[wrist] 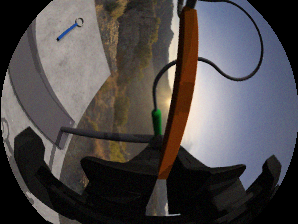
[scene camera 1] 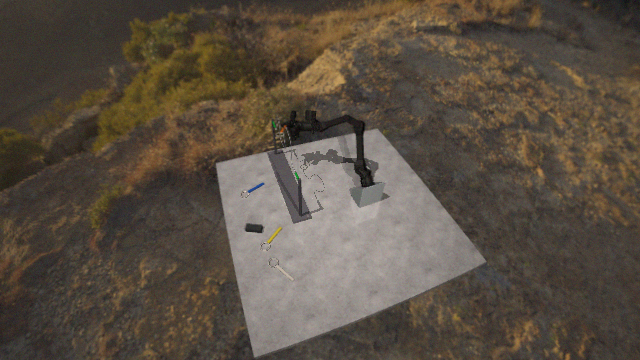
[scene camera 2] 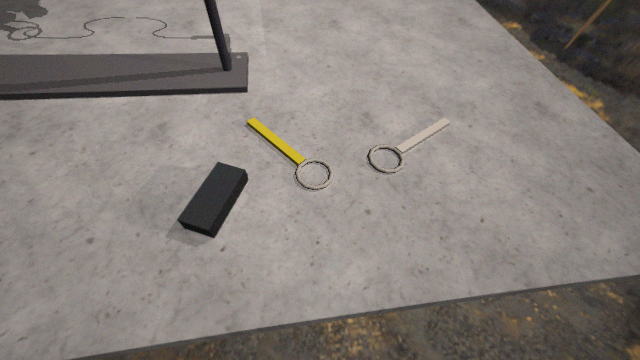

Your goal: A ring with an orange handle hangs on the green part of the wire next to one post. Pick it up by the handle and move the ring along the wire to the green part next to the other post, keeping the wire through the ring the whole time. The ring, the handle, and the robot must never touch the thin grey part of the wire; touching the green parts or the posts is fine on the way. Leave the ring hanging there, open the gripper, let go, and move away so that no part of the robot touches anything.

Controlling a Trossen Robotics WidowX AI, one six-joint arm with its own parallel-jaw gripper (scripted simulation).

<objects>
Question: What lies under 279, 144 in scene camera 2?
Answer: A yellow-handled ring.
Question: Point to a black block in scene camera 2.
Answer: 207, 210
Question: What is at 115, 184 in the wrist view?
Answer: The gripper.
</objects>
